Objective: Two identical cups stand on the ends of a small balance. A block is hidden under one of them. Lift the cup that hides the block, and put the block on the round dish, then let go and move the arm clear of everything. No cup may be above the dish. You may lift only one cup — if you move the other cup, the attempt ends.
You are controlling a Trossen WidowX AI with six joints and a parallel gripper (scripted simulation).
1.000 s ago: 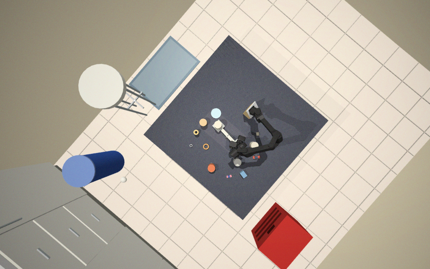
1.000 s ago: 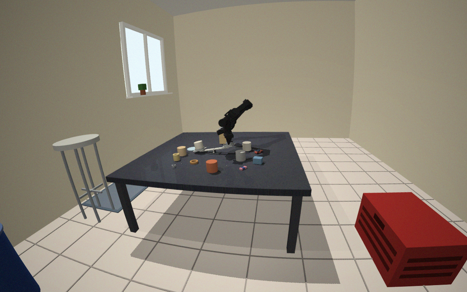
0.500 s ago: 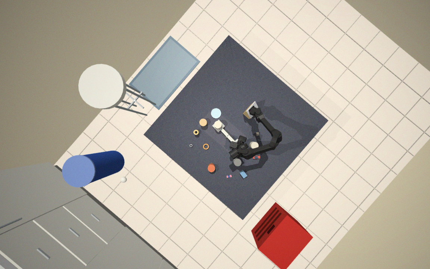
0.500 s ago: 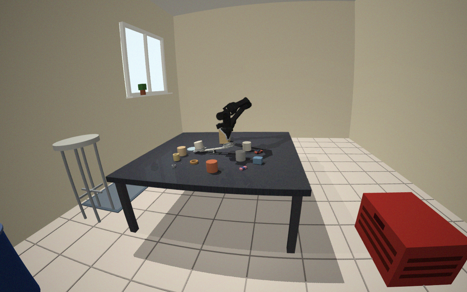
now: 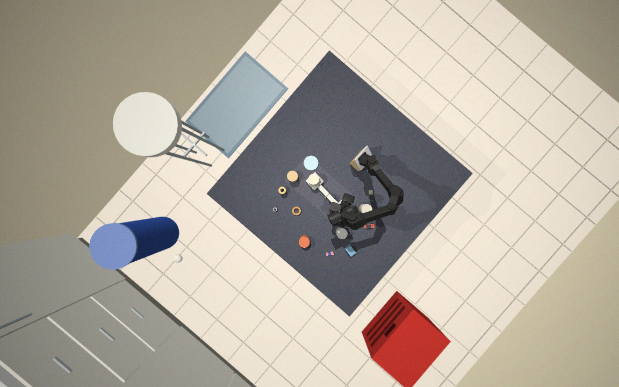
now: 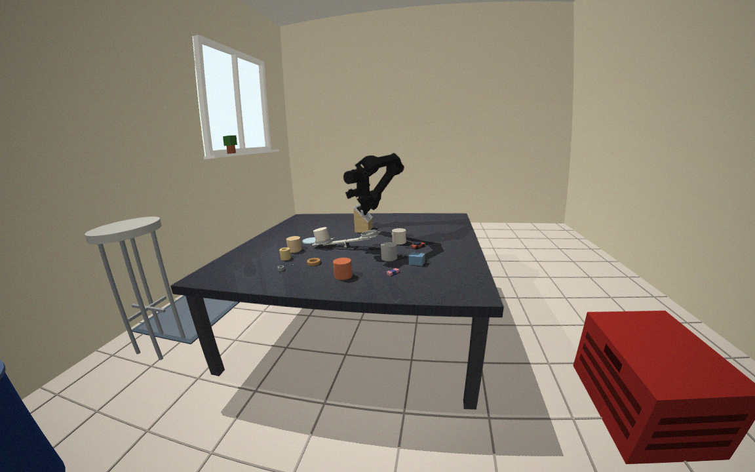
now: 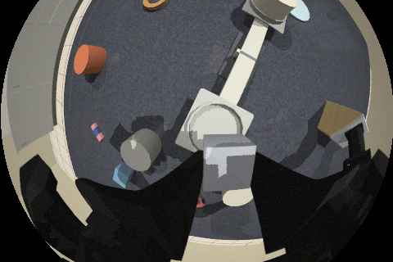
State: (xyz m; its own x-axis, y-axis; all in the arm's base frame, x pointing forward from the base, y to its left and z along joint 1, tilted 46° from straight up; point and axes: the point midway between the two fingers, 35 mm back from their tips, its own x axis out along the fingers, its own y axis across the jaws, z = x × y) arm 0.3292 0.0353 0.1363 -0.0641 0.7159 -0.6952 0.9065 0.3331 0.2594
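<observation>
The round light blue dish is 9 cm behind my gripper tip, 34 cm to the right of it and 17 cm below it. From my gripper tip the other things lie so: grey cylinder 9 cm ahead, 14 cm to the left, 14 cm below; then grey block 1 cm above; then cream cup 12 cm behind, 15 cm to the left, 14 cm below.
</observation>
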